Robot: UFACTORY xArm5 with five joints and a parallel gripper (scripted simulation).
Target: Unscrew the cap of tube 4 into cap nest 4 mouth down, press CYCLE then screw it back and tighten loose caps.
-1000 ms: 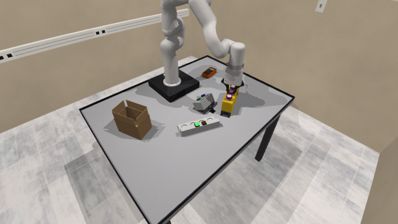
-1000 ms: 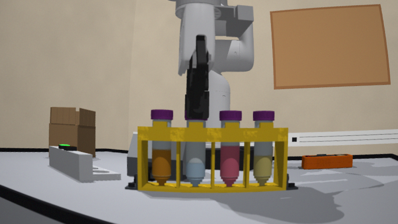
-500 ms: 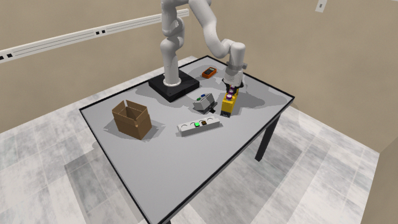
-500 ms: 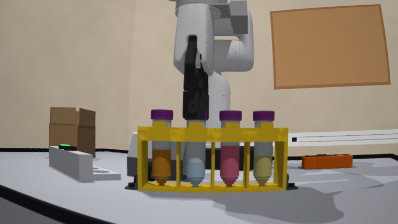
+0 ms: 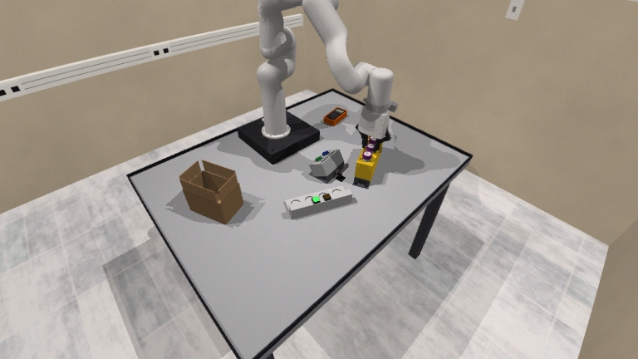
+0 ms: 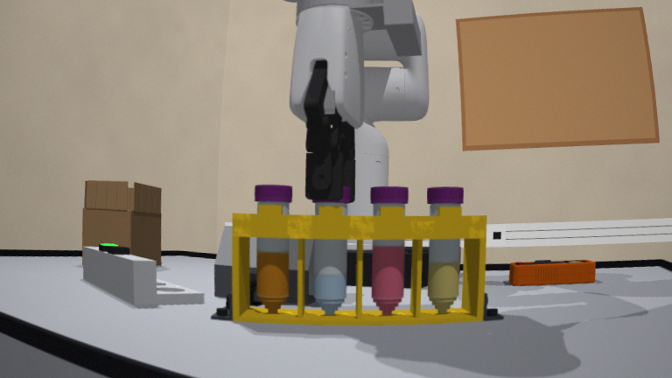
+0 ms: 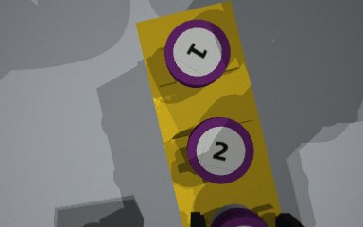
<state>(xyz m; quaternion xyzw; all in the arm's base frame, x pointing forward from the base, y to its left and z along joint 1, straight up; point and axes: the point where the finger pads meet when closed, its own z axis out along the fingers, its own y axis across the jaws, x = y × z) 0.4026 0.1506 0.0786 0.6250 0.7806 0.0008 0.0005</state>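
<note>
Now: hand 12 cm past the green ready key, 15 cm to the left of it and 6 cm above it. Round my hand: blue cycle key 13 cm behind, 11 cm to the right, 6 cm below; then grey key housing 11 cm behind, 13 cm to the right, 7 cm below; then orange meter 36 cm behind, 18 cm to the left, 11 cm below.
</note>
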